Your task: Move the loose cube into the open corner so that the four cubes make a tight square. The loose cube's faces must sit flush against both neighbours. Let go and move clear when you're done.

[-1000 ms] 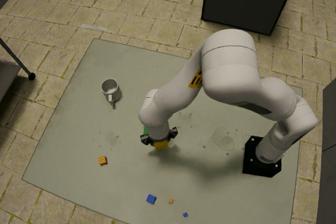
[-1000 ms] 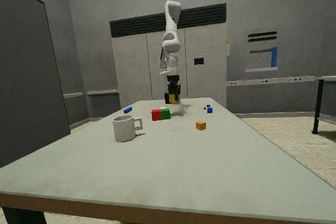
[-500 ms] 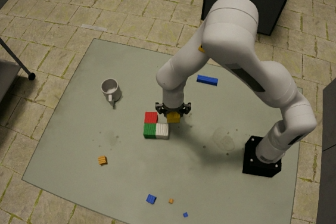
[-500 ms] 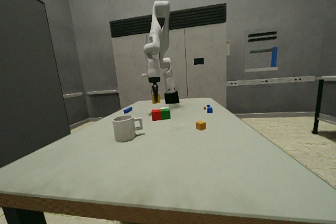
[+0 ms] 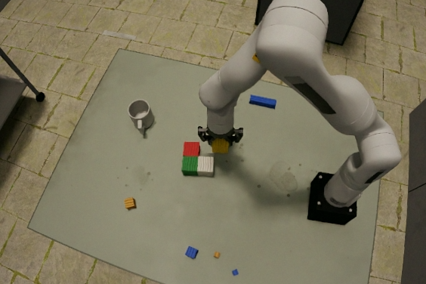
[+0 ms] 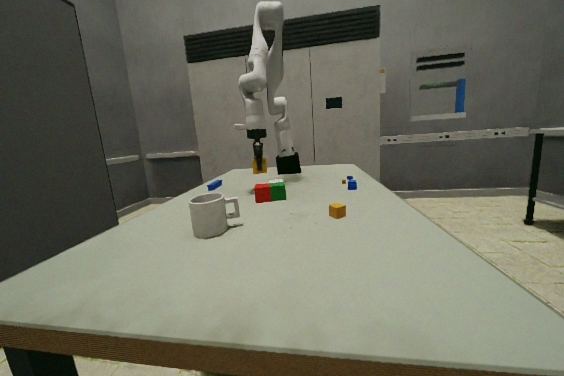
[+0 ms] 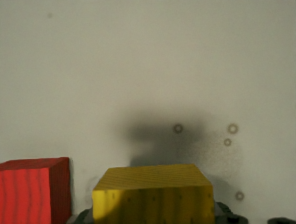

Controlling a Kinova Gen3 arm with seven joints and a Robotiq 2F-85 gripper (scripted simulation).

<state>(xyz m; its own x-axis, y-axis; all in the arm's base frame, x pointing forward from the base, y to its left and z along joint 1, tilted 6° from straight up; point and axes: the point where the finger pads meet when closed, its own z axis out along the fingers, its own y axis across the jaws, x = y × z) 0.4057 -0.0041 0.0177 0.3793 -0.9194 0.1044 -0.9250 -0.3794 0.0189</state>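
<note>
My hand is right at the yellow cube. Round my hand: green cube: 9 cm to the left, 8 cm below, 7 cm ahead; then white cube: 8 cm below, 7 cm to the left, 2 cm ahead; then red cube: 9 cm ahead, 8 cm below, 4 cm to the left.
</note>
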